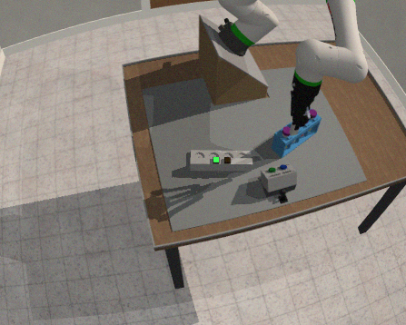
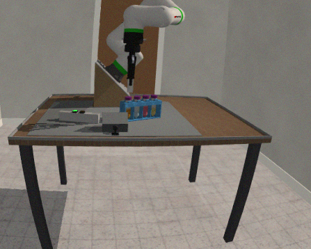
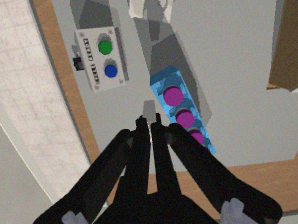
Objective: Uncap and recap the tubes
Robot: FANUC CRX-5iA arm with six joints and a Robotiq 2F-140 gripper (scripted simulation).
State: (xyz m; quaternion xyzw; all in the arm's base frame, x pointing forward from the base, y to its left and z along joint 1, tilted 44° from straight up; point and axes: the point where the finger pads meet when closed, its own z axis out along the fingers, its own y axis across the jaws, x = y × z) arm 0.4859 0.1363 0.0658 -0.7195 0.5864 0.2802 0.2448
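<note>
The green key is 90 mm ahead of my hand, 90 mm to the right of it and 120 mm below it. The rest, counted from my hand: sloping key desk 100 mm ahead, 60 mm to the right, 130 mm below; then blue key 80 mm ahead, 40 mm to the right, 120 mm below.
</note>
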